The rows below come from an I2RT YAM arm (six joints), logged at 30 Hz.
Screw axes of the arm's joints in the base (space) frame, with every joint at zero. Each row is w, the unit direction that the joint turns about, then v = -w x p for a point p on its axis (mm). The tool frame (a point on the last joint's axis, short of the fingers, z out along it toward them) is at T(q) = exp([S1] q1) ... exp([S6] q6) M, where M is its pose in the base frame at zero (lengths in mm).
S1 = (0, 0, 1, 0.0, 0.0, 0.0)
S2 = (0, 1, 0, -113.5, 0.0, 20.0)
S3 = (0, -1, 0, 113.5, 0.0, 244.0)
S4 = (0, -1, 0, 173.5, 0.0, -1.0)
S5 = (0, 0, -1, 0.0, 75.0, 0.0)
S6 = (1, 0, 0, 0.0, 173.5, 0.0)
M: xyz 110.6 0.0 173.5 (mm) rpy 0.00 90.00 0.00 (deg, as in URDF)
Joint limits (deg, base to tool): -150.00..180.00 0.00..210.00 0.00..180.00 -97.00..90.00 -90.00..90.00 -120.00..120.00
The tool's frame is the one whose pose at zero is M.
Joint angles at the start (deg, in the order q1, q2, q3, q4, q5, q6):
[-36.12, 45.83, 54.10, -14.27, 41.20, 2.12]
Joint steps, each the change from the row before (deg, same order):
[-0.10, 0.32, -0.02, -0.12, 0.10, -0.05]
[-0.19, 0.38, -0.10, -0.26, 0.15, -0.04]
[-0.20, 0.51, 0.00, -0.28, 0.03, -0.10]
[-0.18, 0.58, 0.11, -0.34, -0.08, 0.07]
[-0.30, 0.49, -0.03, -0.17, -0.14, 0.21]
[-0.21, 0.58, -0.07, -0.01, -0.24, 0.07]
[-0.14, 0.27, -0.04, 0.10, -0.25, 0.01]
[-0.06, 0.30, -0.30, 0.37, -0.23, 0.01]
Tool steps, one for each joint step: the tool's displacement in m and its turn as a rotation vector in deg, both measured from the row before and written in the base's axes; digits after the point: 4 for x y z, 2 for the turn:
[0.0010, -0.0011, -0.0012, 0.25, 0.43, -0.20]
[0.0010, -0.0016, -0.0020, 0.42, 0.65, -0.34]
[0.0014, -0.0018, -0.0019, 0.45, 0.73, -0.22]
[0.0016, -0.0019, -0.0015, 0.51, 0.57, -0.11]
[0.0012, -0.0020, -0.0018, 0.47, 0.33, -0.19]
[0.0019, -0.0021, -0.0021, 0.45, 0.43, 0.02]
[0.0009, -0.0011, -0.0009, 0.16, 0.13, 0.10]
[0.0014, -0.0012, -0.0020, 0.18, 0.15, 0.16]

